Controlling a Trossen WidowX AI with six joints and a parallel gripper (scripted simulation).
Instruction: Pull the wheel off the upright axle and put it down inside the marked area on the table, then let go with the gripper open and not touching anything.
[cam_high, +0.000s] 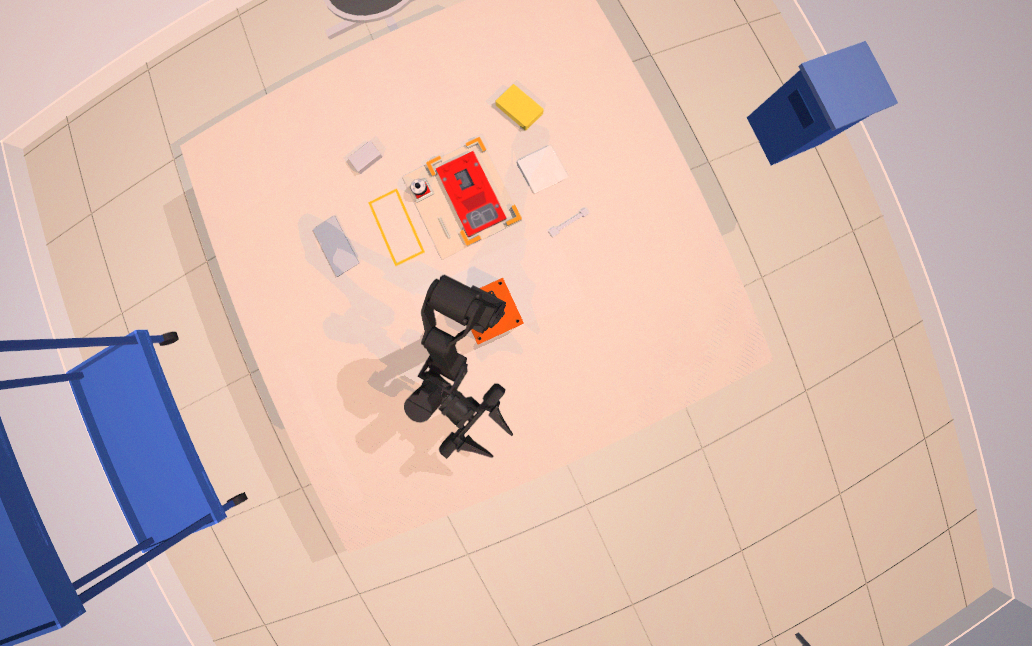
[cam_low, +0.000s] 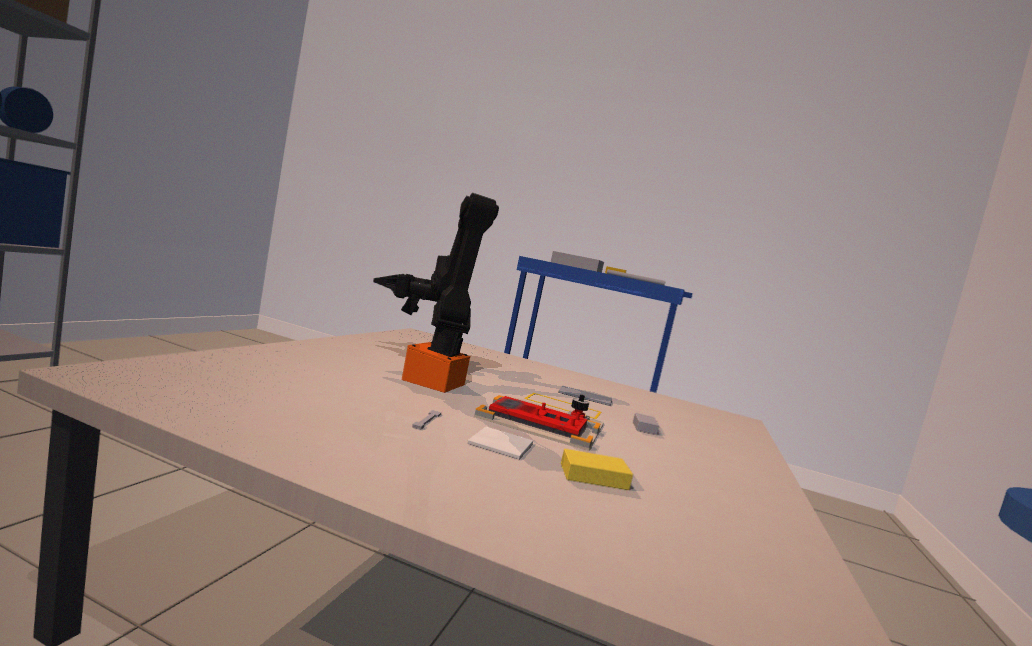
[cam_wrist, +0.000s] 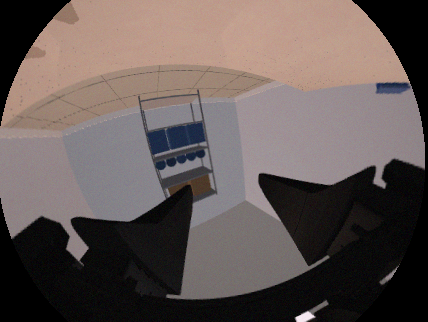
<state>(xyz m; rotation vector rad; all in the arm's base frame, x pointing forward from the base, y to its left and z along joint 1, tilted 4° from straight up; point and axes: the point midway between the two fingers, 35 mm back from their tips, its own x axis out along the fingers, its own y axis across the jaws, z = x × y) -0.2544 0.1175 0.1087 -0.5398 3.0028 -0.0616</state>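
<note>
Now: the grey wheel 640 mm ahead of my gripper tip, 100 mm to the right of it and 170 mm below it. Also, from my gripper tip: white plate 530 mm ahead, 400 mm to the right, 200 mm below; axle block 640 mm ahead, 100 mm to the right, 170 mm below; wrench 380 mm ahead, 390 mm to the right, 210 mm below.
</note>
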